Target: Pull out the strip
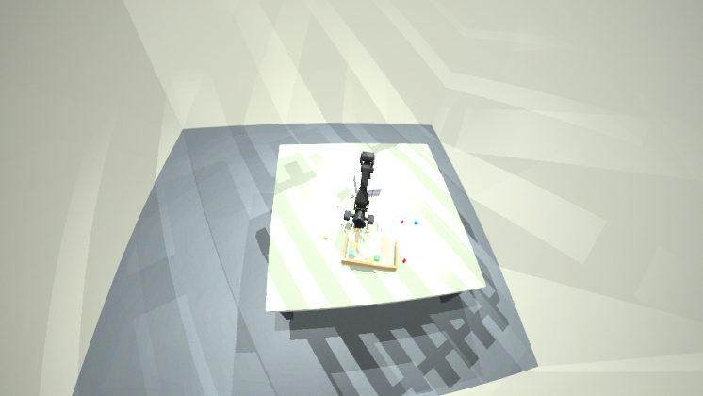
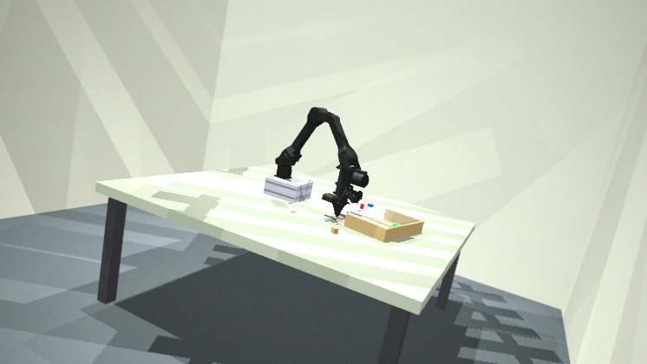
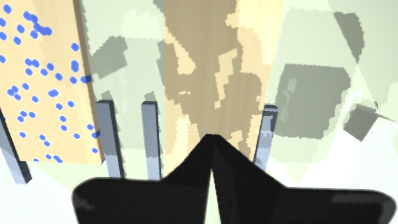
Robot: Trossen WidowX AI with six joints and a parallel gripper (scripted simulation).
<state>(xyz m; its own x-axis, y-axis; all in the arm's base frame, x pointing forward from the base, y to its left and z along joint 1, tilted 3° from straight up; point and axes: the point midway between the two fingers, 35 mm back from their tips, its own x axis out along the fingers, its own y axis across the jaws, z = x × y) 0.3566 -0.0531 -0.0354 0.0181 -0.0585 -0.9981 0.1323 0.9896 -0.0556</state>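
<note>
Now: the labelled cube 21 cm ahead of my gripper tip, 4 cm to the right of it and 1 cm above it. The rest, counted from my gripper tip: orange cube (11 cm ahead, 20 cm to the right); blue piece (4 cm behind, 40 cm to the left).
</note>
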